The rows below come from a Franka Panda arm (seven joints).
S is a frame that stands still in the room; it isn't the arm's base.
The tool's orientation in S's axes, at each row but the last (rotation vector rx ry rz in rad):
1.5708 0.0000 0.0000
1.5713 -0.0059 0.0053
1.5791 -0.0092 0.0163
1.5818 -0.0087 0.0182
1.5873 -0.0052 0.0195
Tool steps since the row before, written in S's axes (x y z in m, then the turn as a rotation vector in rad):
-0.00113 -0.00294 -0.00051 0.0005 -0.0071 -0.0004
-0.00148 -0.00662 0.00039 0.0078 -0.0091 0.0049
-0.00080 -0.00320 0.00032 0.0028 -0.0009 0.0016
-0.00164 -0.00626 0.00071 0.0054 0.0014 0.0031
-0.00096 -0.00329 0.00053 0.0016 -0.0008 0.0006
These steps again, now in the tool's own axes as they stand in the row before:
-0.00113 -0.00051 0.00294 0.0005 -0.0004 0.0071
-0.00147 0.00040 0.00662 0.0078 0.0048 0.0091
-0.00081 0.00036 0.00319 0.0028 0.0016 0.0009
-0.00166 0.00081 0.00624 0.0055 0.0030 -0.0014
-0.00098 0.00060 0.00327 0.0016 0.0006 0.0008

